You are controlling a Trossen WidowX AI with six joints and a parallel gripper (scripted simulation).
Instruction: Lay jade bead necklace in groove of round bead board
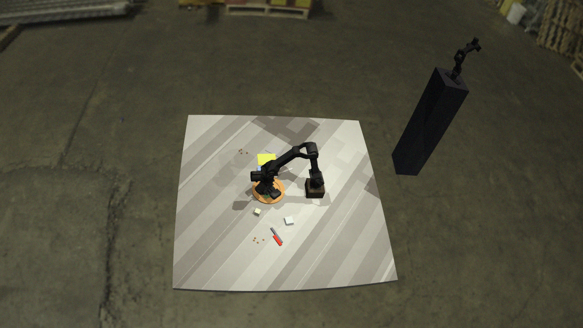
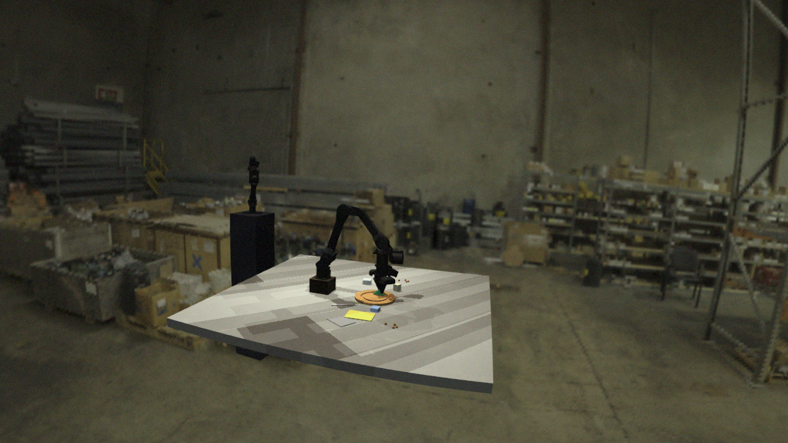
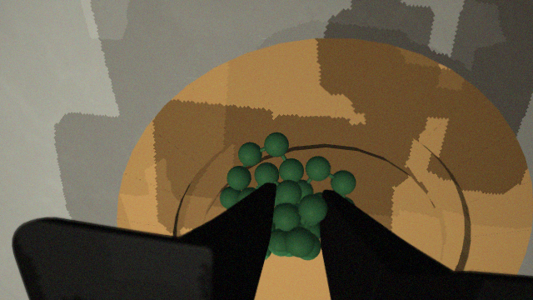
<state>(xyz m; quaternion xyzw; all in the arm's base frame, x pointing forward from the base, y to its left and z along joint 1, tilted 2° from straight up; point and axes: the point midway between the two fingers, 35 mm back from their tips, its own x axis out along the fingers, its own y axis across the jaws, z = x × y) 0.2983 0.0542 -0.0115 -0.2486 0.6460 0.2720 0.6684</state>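
Now: gripper tip 13 cm to the right of the cream cube and 4 cm short of it. Round my gripper tip: yellow pad 28 cm to the right, 2 cm below; white strip 19 cm to the right, 12 cm behind, 2 cm below; blue block 19 cm to the right, 4 cm ahead, 1 cm below.
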